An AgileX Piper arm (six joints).
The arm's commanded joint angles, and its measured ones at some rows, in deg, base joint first. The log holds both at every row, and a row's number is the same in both.
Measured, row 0:
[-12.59 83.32 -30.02 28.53 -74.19 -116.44]
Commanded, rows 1 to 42:
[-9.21 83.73 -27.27 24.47 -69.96 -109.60]
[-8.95 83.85 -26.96 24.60 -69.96 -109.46]
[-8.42 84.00 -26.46 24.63 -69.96 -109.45]
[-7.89 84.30 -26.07 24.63 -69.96 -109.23]
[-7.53 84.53 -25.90 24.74 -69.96 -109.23]
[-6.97 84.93 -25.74 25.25 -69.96 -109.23]
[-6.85 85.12 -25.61 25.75 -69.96 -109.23]
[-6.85 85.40 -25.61 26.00 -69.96 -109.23]
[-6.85 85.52 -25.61 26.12 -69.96 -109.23]
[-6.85 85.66 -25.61 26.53 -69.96 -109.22]
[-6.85 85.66 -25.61 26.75 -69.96 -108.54]
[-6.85 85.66 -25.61 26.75 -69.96 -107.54]
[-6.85 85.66 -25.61 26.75 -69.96 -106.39]
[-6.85 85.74 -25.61 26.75 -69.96 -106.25]
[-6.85 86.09 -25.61 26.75 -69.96 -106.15]
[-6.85 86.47 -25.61 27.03 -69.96 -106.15]
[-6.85 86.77 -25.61 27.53 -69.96 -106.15]
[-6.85 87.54 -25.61 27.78 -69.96 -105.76]
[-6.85 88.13 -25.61 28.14 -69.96 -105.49]
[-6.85 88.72 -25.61 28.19 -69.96 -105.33]
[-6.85 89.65 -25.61 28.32 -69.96 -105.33]
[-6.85 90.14 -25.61 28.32 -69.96 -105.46]
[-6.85 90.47 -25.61 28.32 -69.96 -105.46]
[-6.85 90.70 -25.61 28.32 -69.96 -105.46]
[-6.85 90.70 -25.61 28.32 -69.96 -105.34]
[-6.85 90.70 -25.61 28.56 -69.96 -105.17]
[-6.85 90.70 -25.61 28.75 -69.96 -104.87]
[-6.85 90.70 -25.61 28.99 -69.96 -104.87]
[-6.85 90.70 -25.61 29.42 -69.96 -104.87]
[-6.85 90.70 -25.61 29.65 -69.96 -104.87]
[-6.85 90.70 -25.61 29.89 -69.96 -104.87]
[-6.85 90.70 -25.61 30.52 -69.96 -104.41]
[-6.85 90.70 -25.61 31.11 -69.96 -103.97]
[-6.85 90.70 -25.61 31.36 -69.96 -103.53]
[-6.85 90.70 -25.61 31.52 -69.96 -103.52]
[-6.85 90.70 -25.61 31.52 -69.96 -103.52]
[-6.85 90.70 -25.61 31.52 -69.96 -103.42]
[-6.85 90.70 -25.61 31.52 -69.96 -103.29]
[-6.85 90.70 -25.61 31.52 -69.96 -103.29]
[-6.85 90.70 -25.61 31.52 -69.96 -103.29]
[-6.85 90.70 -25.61 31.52 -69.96 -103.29]
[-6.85 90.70 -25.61 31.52 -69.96 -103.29]
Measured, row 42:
[-8.58 87.96 -27.57 30.96 -74.48 -110.37]
